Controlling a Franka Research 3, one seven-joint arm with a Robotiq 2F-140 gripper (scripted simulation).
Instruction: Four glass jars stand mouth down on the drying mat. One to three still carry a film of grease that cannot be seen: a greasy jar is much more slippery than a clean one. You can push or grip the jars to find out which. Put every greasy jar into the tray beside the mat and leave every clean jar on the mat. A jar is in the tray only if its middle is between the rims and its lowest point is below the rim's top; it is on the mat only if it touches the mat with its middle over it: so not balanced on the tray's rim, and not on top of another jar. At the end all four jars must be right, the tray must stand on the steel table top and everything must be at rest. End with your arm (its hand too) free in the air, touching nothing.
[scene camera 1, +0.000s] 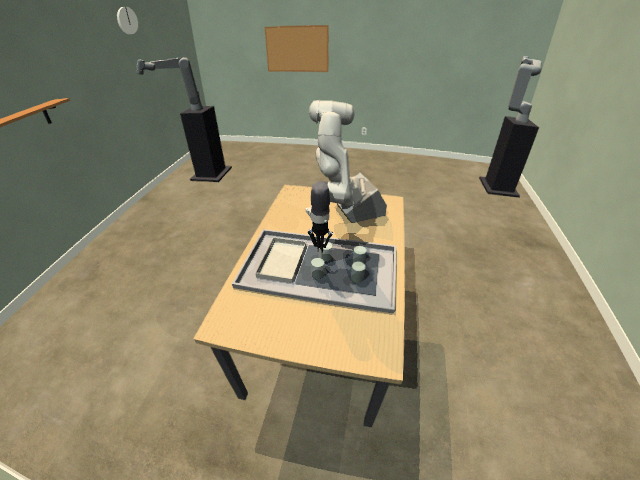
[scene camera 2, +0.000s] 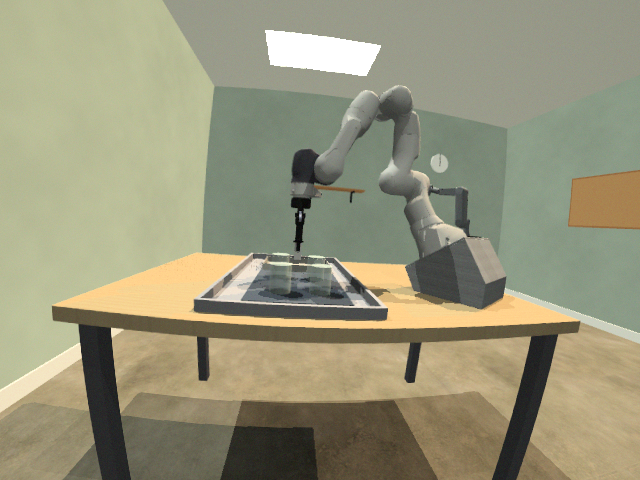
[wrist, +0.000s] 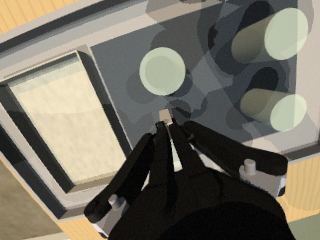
Note:
In view: the gripper (wrist: 165, 116), a pale tray (scene camera 1: 280, 261) and a jar (wrist: 162, 71).
The pale tray also shows in the wrist view (wrist: 58, 113).

